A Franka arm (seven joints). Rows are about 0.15 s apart.
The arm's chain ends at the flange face. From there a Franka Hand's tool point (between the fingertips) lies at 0.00 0.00 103.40 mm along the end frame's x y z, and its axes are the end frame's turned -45 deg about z.
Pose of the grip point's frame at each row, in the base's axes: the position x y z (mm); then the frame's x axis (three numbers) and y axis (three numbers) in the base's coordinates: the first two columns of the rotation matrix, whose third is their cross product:
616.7 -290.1 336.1 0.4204 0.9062 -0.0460 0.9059 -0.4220 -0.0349
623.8 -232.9 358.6 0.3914 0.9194 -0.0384 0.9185 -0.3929 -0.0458
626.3 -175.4 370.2 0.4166 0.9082 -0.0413 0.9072 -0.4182 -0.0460
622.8 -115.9 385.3 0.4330 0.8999 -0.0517 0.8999 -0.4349 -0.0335
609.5 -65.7 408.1 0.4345 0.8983 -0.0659 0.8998 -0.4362 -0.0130
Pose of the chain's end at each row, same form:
622.0 -287.3 439.3 0.9378 0.3424 -0.0572 0.3433 -0.9392 0.0078
629.7 -231.1 461.8 0.9262 0.3723 -0.0595 0.3727 -0.9279 -0.0052
632.4 -173.5 473.4 0.9361 0.3465 -0.0617 0.3469 -0.9379 -0.0033
628.2 -112.6 488.5 0.9425 0.3288 -0.0602 0.3301 -0.9438 0.0129
613.7 -60.2 511.3 0.9435 0.3268 -0.0558 0.3290 -0.9436 0.0374

